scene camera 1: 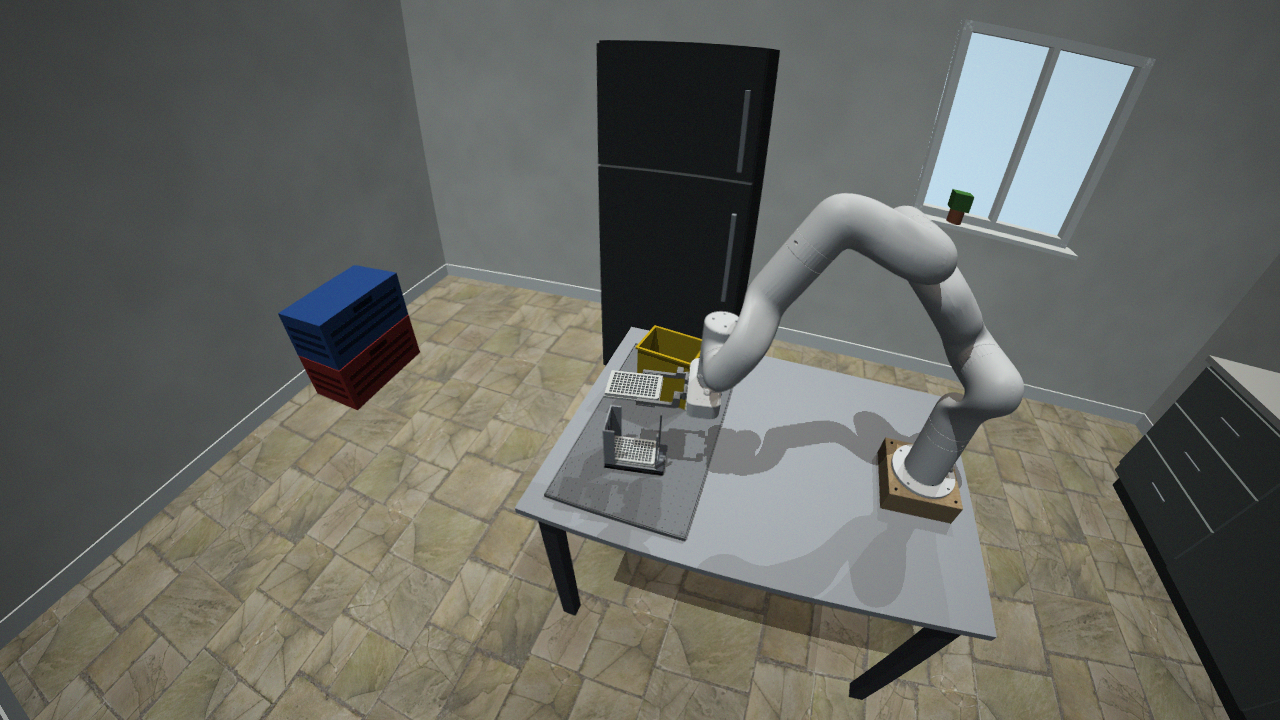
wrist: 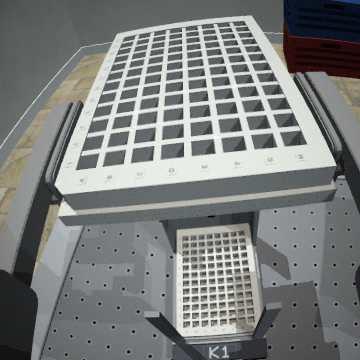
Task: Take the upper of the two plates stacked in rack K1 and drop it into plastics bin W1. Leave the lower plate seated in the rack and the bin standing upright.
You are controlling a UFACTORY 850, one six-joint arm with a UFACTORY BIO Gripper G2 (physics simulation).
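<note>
My gripper is there in the pictures, and the wrist view shows it as well. I also see a yellow plastics bin W1.
</note>
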